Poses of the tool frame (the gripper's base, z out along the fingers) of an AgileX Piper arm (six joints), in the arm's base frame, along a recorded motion.
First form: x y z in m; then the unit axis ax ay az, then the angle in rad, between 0 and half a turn.
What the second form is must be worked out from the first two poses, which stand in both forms.
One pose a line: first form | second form
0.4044 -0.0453 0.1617 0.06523 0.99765 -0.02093 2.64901 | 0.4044 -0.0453 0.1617 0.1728 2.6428 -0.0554
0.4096 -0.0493 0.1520 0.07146 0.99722 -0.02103 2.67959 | 0.4096 -0.0493 0.1520 0.1915 2.6721 -0.0564
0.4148 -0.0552 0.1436 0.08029 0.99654 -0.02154 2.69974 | 0.4148 -0.0552 0.1436 0.2168 2.6904 -0.0582
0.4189 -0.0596 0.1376 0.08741 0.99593 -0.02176 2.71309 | 0.4189 -0.0596 0.1376 0.2372 2.7021 -0.0590
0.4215 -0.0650 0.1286 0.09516 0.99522 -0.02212 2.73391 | 0.4215 -0.0650 0.1286 0.2602 2.7208 -0.0605
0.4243 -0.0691 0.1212 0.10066 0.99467 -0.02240 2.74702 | 0.4243 -0.0691 0.1212 0.2765 2.7324 -0.0615
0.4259 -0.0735 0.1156 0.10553 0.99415 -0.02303 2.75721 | 0.4259 -0.0735 0.1156 0.2910 2.7411 -0.0635
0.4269 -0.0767 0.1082 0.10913 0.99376 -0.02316 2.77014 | 0.4269 -0.0767 0.1082 0.3023 2.7528 -0.0642
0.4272 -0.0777 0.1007 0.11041 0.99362 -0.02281 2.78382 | 0.4272 -0.0777 0.1007 0.3074 2.7661 -0.0635
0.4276 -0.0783 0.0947 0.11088 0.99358 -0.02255 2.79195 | 0.4276 -0.0783 0.0947 0.3096 2.7740 -0.0630
